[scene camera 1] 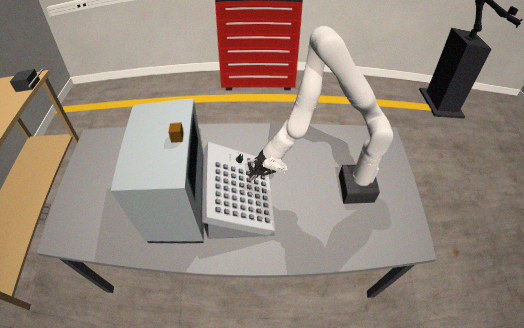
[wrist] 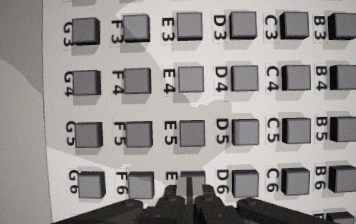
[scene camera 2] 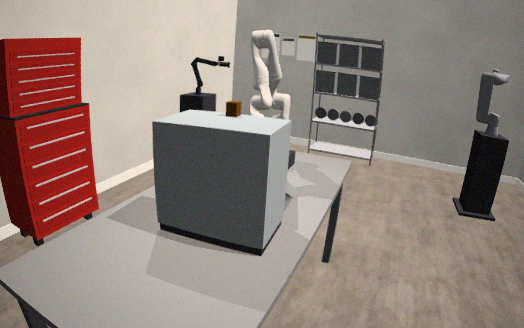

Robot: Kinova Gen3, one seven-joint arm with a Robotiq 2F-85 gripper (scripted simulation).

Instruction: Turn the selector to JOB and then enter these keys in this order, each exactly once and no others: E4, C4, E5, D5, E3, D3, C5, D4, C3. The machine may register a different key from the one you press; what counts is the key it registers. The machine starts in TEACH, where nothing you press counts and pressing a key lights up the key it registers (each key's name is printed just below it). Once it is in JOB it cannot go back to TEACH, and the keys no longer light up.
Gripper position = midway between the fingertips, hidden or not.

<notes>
I see my gripper (wrist: pixel 189 192), a keypad (wrist: pixel 217 105), a key (wrist: pixel 294 77) and a key (wrist: pixel 241 27).
</notes>
